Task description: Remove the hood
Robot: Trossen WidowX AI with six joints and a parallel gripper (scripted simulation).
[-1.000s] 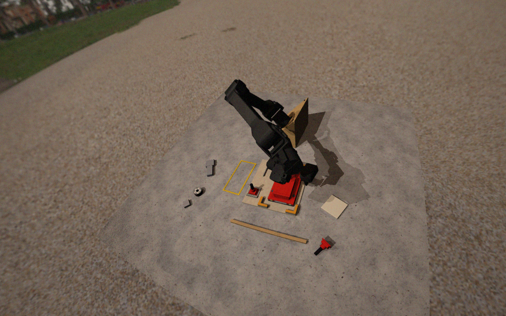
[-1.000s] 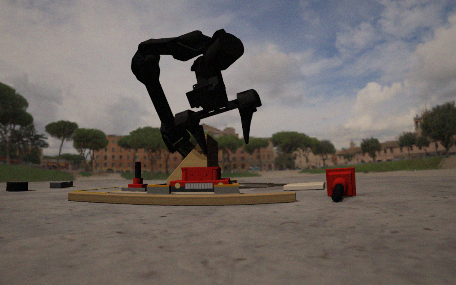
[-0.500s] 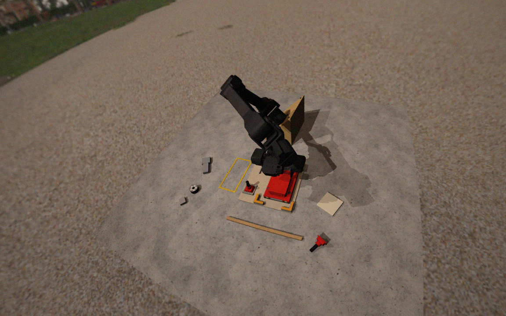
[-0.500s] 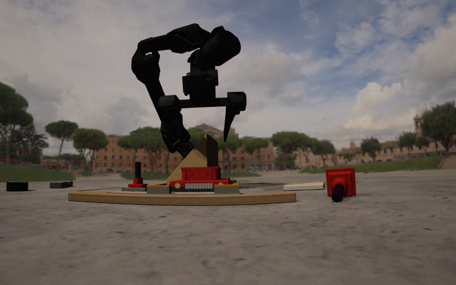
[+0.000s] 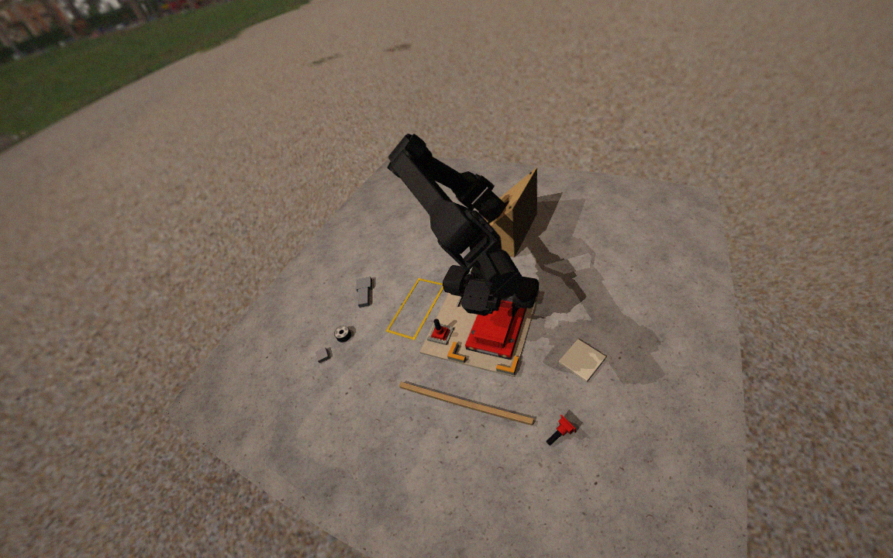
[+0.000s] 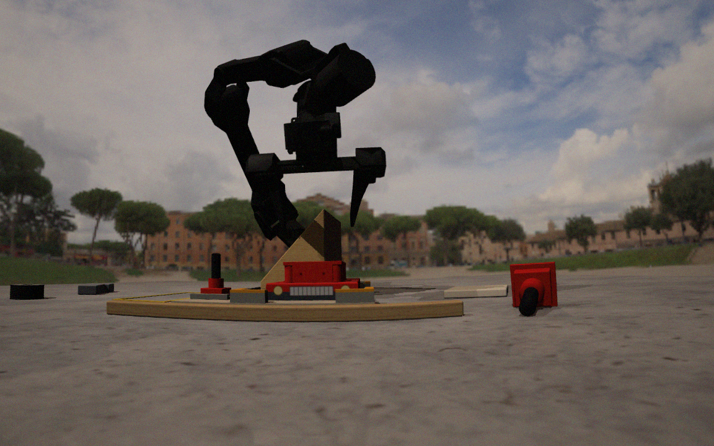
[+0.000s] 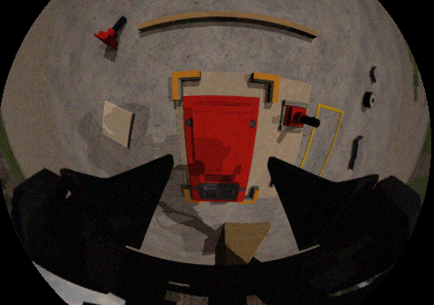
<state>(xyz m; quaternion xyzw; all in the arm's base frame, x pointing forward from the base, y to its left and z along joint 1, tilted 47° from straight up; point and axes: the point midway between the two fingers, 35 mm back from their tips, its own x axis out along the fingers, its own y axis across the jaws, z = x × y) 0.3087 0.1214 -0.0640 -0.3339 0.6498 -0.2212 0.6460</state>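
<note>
Right now my gripper tip is 6 cm above the hood. From my gripper tip the other things lie so: wooden strip: 19 cm ahead, 1 cm to the left, 9 cm below; wheel: 16 cm ahead, 35 cm to the right, 9 cm below; cream tile: 1 cm behind, 21 cm to the left, 9 cm below.
</note>
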